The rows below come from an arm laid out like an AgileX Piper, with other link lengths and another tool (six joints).
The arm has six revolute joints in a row. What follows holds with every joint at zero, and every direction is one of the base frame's. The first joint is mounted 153.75 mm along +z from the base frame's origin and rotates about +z. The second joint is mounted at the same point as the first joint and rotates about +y. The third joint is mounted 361.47 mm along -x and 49.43 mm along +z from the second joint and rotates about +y. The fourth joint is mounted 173.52 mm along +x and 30.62 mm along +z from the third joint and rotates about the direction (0.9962, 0, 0.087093). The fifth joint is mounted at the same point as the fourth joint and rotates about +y. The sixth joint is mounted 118.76 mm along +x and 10.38 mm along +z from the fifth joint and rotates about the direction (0.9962, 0, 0.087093). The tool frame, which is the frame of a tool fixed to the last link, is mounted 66.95 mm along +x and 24 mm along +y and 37.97 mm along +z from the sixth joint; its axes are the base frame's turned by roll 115.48, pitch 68.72 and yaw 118.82 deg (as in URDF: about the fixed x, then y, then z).
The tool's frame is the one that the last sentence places.
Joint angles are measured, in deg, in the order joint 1, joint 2, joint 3, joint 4, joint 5, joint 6. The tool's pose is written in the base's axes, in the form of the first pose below.
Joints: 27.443, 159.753, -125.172, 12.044, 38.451, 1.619
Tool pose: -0.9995 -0.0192 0.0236 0.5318; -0.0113 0.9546 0.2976 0.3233; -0.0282 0.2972 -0.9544 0.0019; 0 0 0 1
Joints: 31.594, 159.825, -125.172, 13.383, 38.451, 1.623
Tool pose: -0.9973 -0.0737 -0.0056 0.5062; -0.0717 0.9466 0.3144 0.3627; -0.0178 0.3139 -0.9493 0.0020; 0 0 0 1
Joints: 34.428, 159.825, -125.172, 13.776, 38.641, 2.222
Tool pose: -0.9940 -0.1057 -0.0265 0.4873; -0.1086 0.9413 0.3195 0.3875; -0.0088 0.3205 -0.9472 0.0019; 0 0 0 1
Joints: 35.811, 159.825, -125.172, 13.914, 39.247, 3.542
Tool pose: -0.9936 -0.1037 -0.0450 0.4769; -0.1127 0.9403 0.3212 0.3982; 0.0090 0.3242 -0.9460 0.0010; 0 0 0 1
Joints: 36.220, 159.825, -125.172, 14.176, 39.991, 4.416
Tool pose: -0.9940 -0.0916 -0.0605 0.4724; -0.1063 0.9409 0.3217 0.4009; 0.0275 0.3262 -0.9449 0.0000; 0 0 0 1
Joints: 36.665, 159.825, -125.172, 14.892, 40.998, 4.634
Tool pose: -0.9929 -0.0860 -0.0826 0.4662; -0.1083 0.9403 0.3226 0.4044; 0.0499 0.3292 -0.9429 -0.0011; 0 0 0 1
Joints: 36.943, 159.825, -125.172, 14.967, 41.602, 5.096
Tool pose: -0.9923 -0.0811 -0.0939 0.4628; -0.1072 0.9413 0.3200 0.4059; 0.0625 0.3276 -0.9427 -0.0020; 0 0 0 1
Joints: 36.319, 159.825, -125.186, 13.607, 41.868, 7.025
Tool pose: -0.9948 -0.0524 -0.0870 0.4686; -0.0771 0.9475 0.3104 0.3978; 0.0662 0.3155 -0.9466 -0.0033; 0 0 0 1
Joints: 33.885, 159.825, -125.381, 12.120, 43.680, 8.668
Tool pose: -0.9958 0.0017 -0.0910 0.4825; -0.0248 0.9568 0.2896 0.3729; 0.0876 0.2907 -0.9528 -0.0062; 0 0 0 1
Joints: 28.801, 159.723, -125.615, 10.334, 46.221, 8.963
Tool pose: -0.9929 0.0757 -0.0922 0.5087; 0.0494 0.9645 0.2594 0.3236; 0.1086 0.2530 -0.9614 -0.0089; 0 0 0 1
